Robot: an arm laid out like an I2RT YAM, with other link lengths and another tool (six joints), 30 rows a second.
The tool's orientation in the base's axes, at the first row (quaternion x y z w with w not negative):
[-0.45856 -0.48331 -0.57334 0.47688]
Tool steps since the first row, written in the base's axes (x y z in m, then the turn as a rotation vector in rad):
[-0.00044 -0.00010 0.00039 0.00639 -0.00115 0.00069]
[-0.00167 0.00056 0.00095 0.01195 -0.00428 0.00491]
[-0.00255 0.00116 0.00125 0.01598 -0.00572 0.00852]
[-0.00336 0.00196 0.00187 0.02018 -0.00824 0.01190]
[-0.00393 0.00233 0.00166 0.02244 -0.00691 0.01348]
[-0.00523 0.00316 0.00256 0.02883 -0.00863 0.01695]
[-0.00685 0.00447 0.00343 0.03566 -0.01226 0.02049]
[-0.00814 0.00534 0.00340 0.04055 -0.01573 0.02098]
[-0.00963 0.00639 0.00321 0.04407 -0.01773 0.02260]
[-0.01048 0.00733 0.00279 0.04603 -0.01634 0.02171]
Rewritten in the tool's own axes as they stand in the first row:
[0.00045 -0.00038 -0.00008 0.00000 0.00650 -0.00065]
[0.00109 -0.00159 0.00055 0.00380 0.01274 -0.00292]
[0.00143 -0.00247 0.00113 0.00701 0.01726 -0.00368]
[0.00206 -0.00326 0.00194 0.01008 0.02201 -0.00553]
[0.00189 -0.00388 0.00224 0.01122 0.02433 -0.00388]
[0.00285 -0.00513 0.00308 0.01403 0.03120 -0.00478]
[0.00378 -0.00673 0.00437 0.01705 0.03866 -0.00754]
[0.00382 -0.00808 0.00515 0.01728 0.04383 -0.01061]
[0.00371 -0.00966 0.00607 0.01865 0.04766 -0.01218]
[0.00330 -0.01062 0.00690 0.01738 0.04938 -0.01078]

